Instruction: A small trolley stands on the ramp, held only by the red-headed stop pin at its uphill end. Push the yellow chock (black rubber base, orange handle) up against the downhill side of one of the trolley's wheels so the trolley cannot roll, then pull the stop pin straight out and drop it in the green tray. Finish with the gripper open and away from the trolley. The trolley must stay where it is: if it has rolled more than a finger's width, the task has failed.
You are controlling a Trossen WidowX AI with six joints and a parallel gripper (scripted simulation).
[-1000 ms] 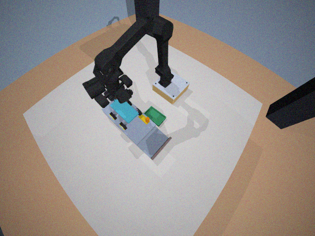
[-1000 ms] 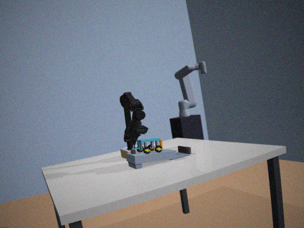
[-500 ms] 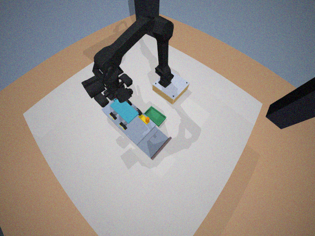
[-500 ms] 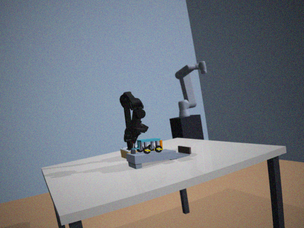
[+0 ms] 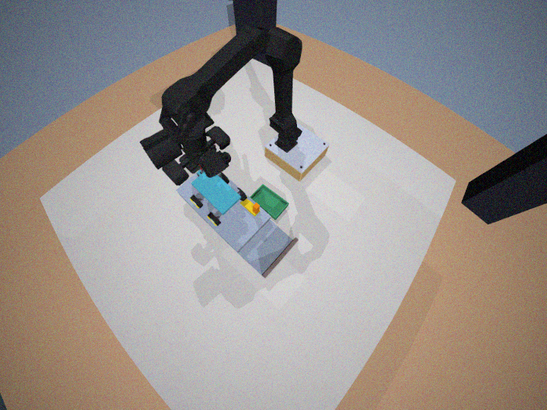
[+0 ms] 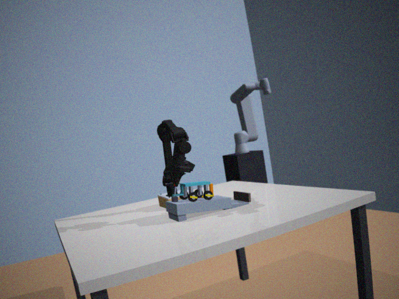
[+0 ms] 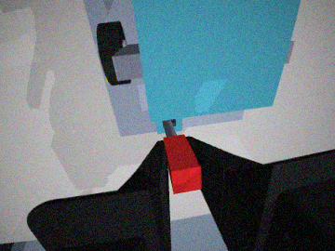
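My gripper tip is now 11 cm past the green tray, 18 cm to the right of it and 16 cm above it. From my gripper tip the other things lie so: red-headed stop pin: right at my gripper tip; then trolley: 2 cm ahead, 9 cm to the left, 4 cm below; then grey ramp: 2 cm ahead, 9 cm to the left, 11 cm below.
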